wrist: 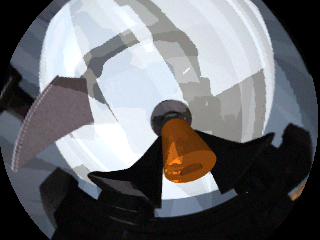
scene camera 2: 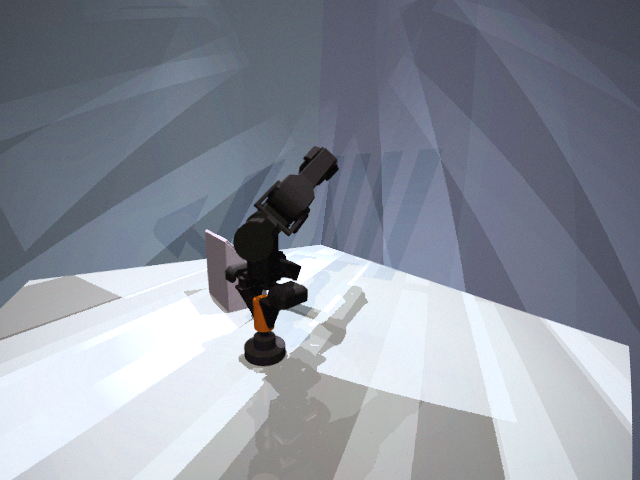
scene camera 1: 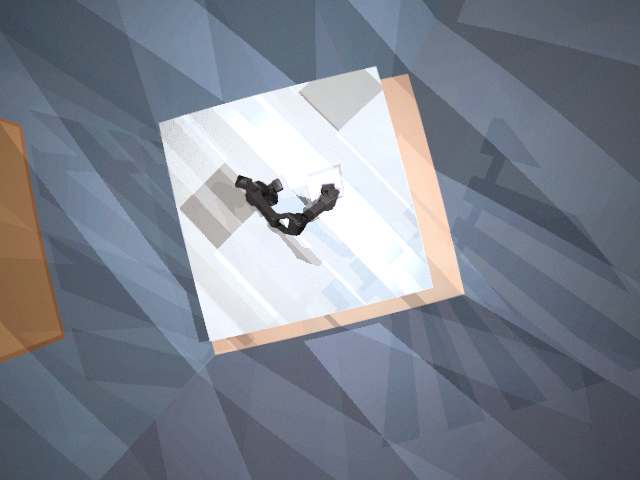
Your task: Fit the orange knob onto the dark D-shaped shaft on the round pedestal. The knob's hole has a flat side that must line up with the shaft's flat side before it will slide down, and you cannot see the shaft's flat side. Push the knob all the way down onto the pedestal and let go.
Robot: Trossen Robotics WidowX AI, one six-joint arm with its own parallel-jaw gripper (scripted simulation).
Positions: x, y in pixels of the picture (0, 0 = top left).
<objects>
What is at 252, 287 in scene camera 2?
My gripper.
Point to a dark round pedestal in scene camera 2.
At 265, 348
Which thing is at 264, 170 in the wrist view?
My gripper.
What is my gripper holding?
An orange knob.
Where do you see an orange knob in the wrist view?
187, 157
</objects>
